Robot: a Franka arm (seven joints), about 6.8 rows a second.
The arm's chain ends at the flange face. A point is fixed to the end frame.
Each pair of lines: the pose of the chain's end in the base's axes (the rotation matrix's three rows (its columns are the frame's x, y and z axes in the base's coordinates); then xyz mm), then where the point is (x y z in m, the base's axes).
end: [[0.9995 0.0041 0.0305], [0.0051 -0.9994 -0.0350], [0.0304 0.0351 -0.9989]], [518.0 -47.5 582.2]
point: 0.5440 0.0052 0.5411
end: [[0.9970 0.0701 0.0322], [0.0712 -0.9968 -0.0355], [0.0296 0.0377 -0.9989]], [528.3 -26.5 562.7]
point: 0.5507 0.0277 0.5214
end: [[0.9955 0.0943 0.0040], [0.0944 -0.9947 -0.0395], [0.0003 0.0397 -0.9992]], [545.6 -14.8 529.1]
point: 0.5656 0.0397 0.4870
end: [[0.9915 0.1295 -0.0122], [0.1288 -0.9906 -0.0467], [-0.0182 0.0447 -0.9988]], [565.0 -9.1 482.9]
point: 0.5823 0.0457 0.4401
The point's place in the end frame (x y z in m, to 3 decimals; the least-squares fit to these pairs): 0.025 -0.054 0.040
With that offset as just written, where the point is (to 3 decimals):
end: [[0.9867 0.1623 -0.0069], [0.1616 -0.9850 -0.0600], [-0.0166 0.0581 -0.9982]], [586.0 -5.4 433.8]
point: 0.602 0.049 0.390
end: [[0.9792 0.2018 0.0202], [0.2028 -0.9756 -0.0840], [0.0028 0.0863 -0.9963]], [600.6 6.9 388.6]
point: 0.615 0.061 0.344
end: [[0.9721 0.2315 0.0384], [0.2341 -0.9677 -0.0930], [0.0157 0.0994 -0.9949]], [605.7 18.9 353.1]
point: 0.619 0.073 0.308
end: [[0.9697 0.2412 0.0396], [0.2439 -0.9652 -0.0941], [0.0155 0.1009 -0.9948]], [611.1 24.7 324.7]
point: 0.624 0.079 0.280
